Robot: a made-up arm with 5 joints.
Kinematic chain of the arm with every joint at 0, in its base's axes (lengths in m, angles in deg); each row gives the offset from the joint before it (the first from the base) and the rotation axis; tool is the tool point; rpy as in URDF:
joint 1: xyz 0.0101 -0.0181 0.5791 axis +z
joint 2: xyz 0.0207 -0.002 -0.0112 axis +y
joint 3: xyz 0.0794 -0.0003 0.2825 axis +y
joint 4: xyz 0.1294 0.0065 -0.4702 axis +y
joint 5: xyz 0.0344 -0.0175 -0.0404 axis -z
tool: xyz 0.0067 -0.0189 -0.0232 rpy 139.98 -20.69 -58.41
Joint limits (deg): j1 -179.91..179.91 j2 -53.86..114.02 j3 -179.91..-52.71 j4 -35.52..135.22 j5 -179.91..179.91
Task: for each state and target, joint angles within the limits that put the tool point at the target. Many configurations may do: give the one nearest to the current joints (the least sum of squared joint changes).
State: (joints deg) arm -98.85 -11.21 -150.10 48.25 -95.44
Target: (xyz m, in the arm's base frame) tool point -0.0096 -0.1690 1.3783
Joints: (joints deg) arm -96.05 -24.38 -127.60 68.50 -99.11
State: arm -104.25 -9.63 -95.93 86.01 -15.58
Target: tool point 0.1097 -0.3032 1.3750
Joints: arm -65.86 -3.35 -141.54 43.88 -32.27
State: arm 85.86 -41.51 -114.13 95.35 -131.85
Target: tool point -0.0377 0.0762 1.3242
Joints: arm 114.40 -35.75 -115.98 92.20 -133.55
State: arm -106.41 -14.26 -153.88 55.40 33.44
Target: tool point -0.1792 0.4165 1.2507
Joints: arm -70.48 -45.93 -161.11 40.30 25.69
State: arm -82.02 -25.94 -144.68 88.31 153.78
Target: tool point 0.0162 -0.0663 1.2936
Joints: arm -82.62 -37.95 -117.41 106.41 150.52
